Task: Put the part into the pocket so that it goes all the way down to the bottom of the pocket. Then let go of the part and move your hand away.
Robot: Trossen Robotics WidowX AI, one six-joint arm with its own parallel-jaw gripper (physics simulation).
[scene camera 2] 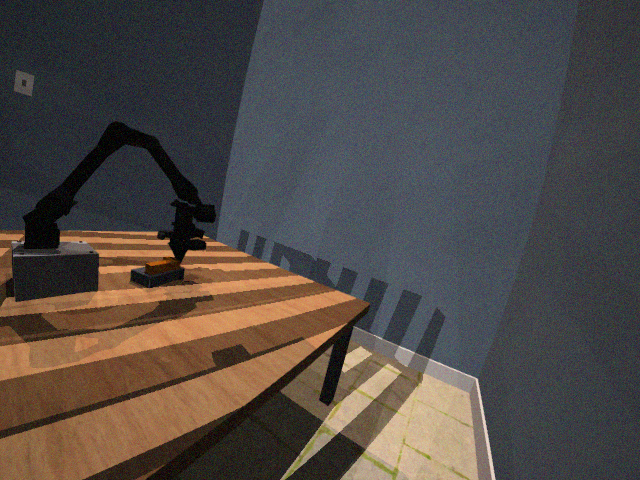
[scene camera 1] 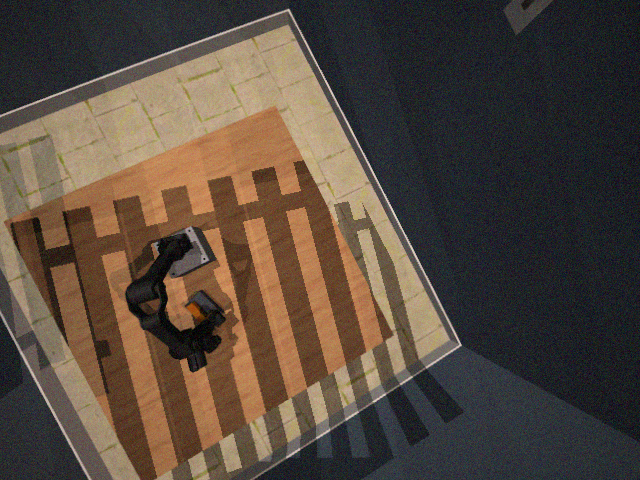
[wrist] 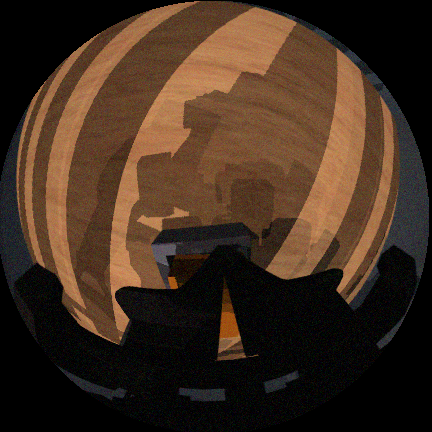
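Where they show: gripper, fingertip midpoint: (scene camera 2: 179, 263) (scene camera 1: 209, 324) (wrist: 221, 249); arm's base, link origin: (scene camera 2: 40, 246) (scene camera 1: 182, 244).
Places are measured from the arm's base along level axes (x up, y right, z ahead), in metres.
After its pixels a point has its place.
Note:
The orange part (scene camera 1: 195, 311) @[x -0.039, y 0.084, z 0.280 m] (scene camera 2: 161, 266) @[x -0.047, y 0.102, z 0.281 m] (wrist: 229, 324) @[x -0.039, y 0.089, z 0.279 m] is on the dark grey pocket block (scene camera 1: 206, 300) @[x -0.069, y 0.036, z 0.258 m] (scene camera 2: 155, 279) @[x -0.080, y 0.124, z 0.256 m] (wrist: 200, 234) @[x -0.081, y 0.042, z 0.355 m]. In scene camera 2 its upper portion stands above the block's rim; its underside and the pocket floor are hidden. My gripper (scene camera 2: 179, 259) @[x -0.055, y 0.059, z 0.358 m] (wrist: 221, 249) @[x -0.055, y 0.059, z 0.358 m] is shut with nothing held. It points down, with its joined tips at or just above the right end of the part in scene camera 2; contact cannot be told. In the wrist view the black fingers cover much of the part and block, and orange shows through the gap below their tips.
The arm's grey base box (scene camera 1: 197, 258) @[x -0.002, y -0.028, z 0.079 m] (scene camera 2: 54, 273) @[x -0.043, y 0.100, z 0.021 m] stands near the block. The wooden table (scene camera 1: 248, 139) @[x -0.105, y -0.437, z -0.366 m] (scene camera 2: 170, 372) @[x -0.104, y 0.501, z 0.142 m] carries striped shadows, and its corner and edge show at the right in scene camera 2. A dark table leg (scene camera 2: 336, 366) stands below that corner.

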